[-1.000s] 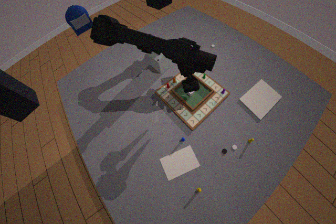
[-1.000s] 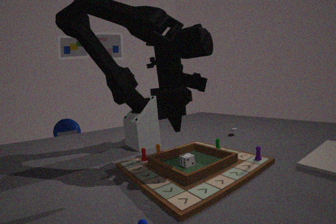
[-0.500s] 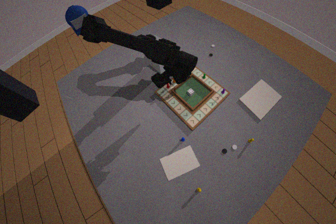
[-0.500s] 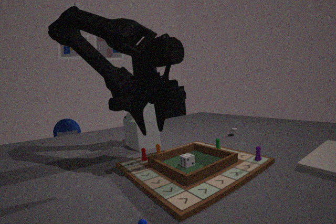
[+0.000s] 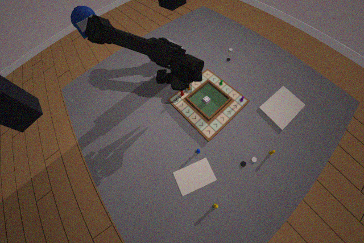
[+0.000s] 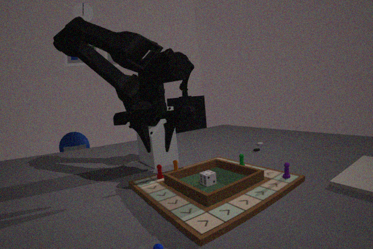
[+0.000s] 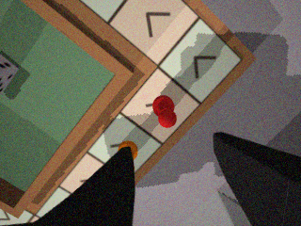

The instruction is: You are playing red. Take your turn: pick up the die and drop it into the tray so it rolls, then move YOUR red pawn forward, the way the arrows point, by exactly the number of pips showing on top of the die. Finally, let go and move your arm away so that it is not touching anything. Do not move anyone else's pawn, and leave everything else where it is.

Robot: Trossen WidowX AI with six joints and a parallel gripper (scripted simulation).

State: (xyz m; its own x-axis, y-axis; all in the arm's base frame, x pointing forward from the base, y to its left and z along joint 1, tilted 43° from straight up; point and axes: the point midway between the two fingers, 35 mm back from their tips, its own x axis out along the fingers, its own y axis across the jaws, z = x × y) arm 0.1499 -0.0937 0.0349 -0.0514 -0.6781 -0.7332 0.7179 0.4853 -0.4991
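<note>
The red pawn lies 50 mm below my gripper tip. The rest, counted from my gripper tip: orange pawn (50 mm to the left, 50 mm below); then green felt tray (120 mm ahead, 70 mm below, 60 mm to the left); then white die (120 mm ahead, 50 mm to the left, 50 mm below).
</note>
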